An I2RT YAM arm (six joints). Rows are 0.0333 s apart.
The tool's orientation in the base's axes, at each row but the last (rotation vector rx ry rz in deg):
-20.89, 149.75, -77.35
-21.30, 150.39, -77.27
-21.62, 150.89, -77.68
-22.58, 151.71, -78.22
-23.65, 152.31, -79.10
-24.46, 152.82, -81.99
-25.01, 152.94, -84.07
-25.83, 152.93, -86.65
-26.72, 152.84, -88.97
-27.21, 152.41, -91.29
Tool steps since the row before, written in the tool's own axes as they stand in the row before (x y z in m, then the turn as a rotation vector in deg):
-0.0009, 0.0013, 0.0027, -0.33, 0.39, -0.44
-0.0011, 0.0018, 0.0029, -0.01, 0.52, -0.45
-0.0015, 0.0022, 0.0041, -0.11, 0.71, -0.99
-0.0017, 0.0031, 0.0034, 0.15, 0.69, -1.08
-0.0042, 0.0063, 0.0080, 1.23, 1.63, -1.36
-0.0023, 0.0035, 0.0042, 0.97, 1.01, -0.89
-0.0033, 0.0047, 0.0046, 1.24, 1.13, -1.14
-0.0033, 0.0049, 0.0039, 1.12, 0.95, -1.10
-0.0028, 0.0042, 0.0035, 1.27, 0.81, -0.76
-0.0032, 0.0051, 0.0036, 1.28, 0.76, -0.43
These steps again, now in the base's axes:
0.0014, -0.0011, -0.0026, 0.14, 0.66, -0.05
0.0015, -0.0009, -0.0031, -0.18, 0.64, -0.16
0.0021, -0.0015, -0.0041, -0.25, 1.20, 0.00
0.0019, -0.0004, -0.0045, -0.52, 1.18, 0.06
0.0047, -0.0016, -0.0098, -1.79, 1.60, -0.52
0.0023, -0.0009, -0.0054, -1.32, 0.97, -0.28
0.0030, -0.0005, -0.0067, -1.65, 1.16, -0.23
0.0027, 0.0000, -0.0065, -1.49, 1.07, -0.11
0.0022, -0.0003, -0.0057, -1.54, 0.68, -0.14
0.0023, 0.0000, -0.0066, -1.48, 0.37, -0.26

